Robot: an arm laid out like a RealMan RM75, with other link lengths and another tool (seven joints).
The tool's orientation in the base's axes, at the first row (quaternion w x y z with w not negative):
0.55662 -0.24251 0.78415 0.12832
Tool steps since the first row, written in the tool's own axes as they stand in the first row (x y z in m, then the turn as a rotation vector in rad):
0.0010 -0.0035 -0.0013 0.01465 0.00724 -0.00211
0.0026 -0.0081 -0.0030 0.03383 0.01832 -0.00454
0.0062 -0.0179 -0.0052 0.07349 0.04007 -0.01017
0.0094 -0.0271 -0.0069 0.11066 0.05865 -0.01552
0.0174 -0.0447 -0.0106 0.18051 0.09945 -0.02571
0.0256 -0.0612 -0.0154 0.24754 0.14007 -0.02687
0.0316 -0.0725 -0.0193 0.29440 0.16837 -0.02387
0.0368 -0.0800 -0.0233 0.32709 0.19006 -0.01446
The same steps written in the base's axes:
0.0005 -0.0038 -0.0002 -0.00935 0.00168 -0.01347
0.0011 -0.0089 -0.0008 -0.02215 0.00539 -0.03132
0.0035 -0.0191 -0.0028 -0.04852 0.01179 -0.06795
0.0061 -0.0285 -0.0045 -0.07234 0.01623 -0.10213
0.0102 -0.0471 -0.0095 -0.12030 0.02949 -0.16671
0.0128 -0.0653 -0.0144 -0.16010 0.04753 -0.23179
0.0140 -0.0782 -0.0179 -0.18479 0.06186 -0.27860
0.0133 -0.0877 -0.0208 -0.19709 0.07695 -0.31393

